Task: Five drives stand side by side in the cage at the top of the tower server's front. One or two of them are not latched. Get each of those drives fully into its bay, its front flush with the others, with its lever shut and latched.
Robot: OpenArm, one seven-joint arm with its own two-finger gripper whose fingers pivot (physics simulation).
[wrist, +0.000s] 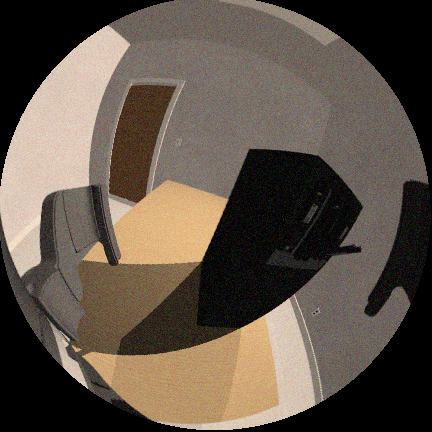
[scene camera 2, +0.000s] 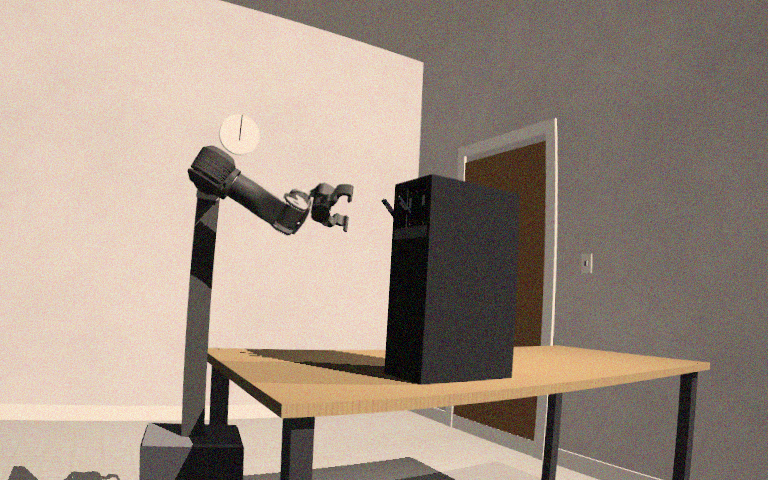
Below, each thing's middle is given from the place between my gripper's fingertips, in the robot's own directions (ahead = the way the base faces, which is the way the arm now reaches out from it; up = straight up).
My gripper is now 280 mm short of the black tower server (scene camera 2: 452,295), 130 mm to the left of it and 190 mm above it.
